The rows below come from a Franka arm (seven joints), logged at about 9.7 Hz.
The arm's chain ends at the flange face. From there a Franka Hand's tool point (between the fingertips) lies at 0.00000 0.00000 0.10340 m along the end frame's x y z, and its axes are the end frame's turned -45 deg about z.
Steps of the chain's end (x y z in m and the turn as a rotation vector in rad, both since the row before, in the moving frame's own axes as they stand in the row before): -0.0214 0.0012 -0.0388 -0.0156 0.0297 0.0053; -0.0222 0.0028 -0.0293 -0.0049 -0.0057 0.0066; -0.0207 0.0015 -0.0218 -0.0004 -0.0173 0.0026; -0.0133 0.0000 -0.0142 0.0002 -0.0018 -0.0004; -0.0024 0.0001 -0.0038 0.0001 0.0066 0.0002; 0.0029 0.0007 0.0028 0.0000 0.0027 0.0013; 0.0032 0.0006 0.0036 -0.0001 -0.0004 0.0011; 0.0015 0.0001 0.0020 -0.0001 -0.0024 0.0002
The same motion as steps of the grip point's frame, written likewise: -0.0150 -0.0110 -0.0389 -0.0320 0.0100 0.0053; -0.0185 -0.0138 -0.0293 0.0006 -0.0075 0.0066; -0.0170 -0.0148 -0.0218 0.0120 -0.0125 0.0026; -0.0095 -0.0096 -0.0142 0.0014 -0.0011 -0.0004; -0.0013 -0.0012 -0.0038 -0.0046 0.0047 0.0002; 0.0018 0.0027 0.0028 -0.0019 0.0019 0.0013; 0.0018 0.0027 0.0036 0.0002 -0.0004 0.0011; 0.0008 0.0010 0.0020 0.0016 -0.0018 0.0002
